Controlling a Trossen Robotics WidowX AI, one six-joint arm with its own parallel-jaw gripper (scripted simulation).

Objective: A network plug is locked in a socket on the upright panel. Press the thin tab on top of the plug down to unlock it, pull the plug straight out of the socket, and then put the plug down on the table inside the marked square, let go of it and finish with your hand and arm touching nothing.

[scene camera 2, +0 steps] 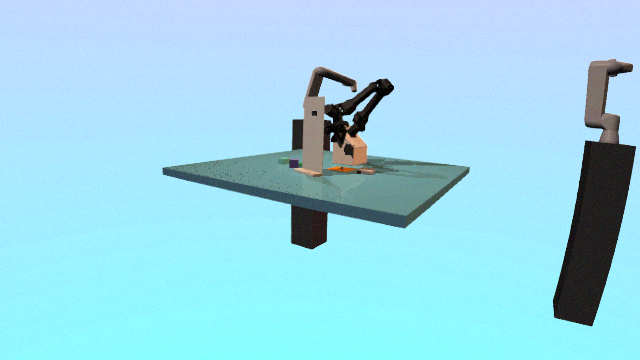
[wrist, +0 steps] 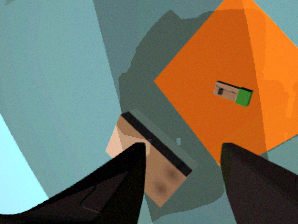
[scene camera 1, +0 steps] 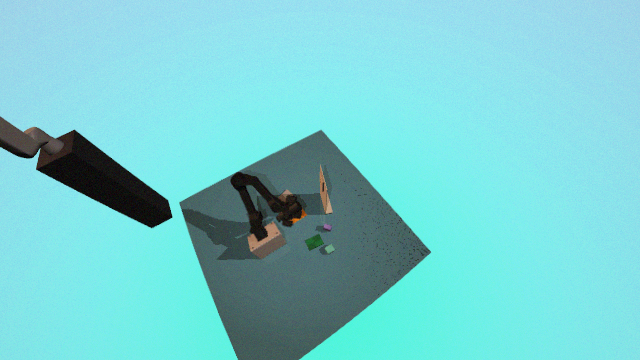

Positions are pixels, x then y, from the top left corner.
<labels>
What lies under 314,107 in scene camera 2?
An upright tan panel.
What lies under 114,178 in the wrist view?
My gripper.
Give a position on an orange marked square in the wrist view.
246,51
</labels>
